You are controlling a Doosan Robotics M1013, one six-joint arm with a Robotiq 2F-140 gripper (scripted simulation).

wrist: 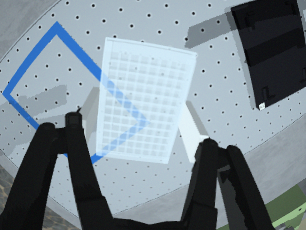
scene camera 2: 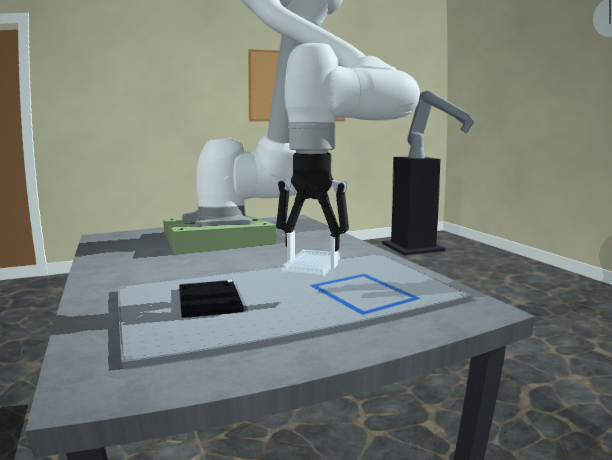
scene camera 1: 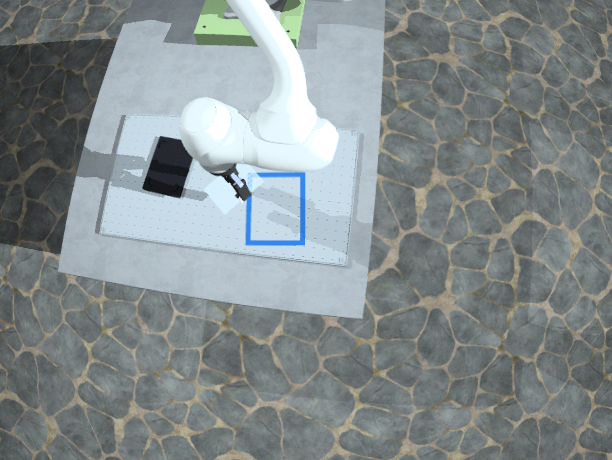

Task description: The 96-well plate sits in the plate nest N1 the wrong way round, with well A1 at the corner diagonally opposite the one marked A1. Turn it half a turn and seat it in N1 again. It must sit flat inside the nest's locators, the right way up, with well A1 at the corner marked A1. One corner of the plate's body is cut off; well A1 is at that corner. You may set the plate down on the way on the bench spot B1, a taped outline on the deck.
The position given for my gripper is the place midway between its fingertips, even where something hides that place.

Note:
I see my gripper [scene camera 2: 312, 264], a 96-well plate [scene camera 2: 307, 262] and a black plate nest N1 [scene camera 1: 170, 164].
The 96-well plate shows as well in the wrist view [wrist: 158, 105]. My gripper shows as well in the wrist view [wrist: 140, 105]. The black plate nest N1 also shows in scene camera 2 [scene camera 2: 209, 298].

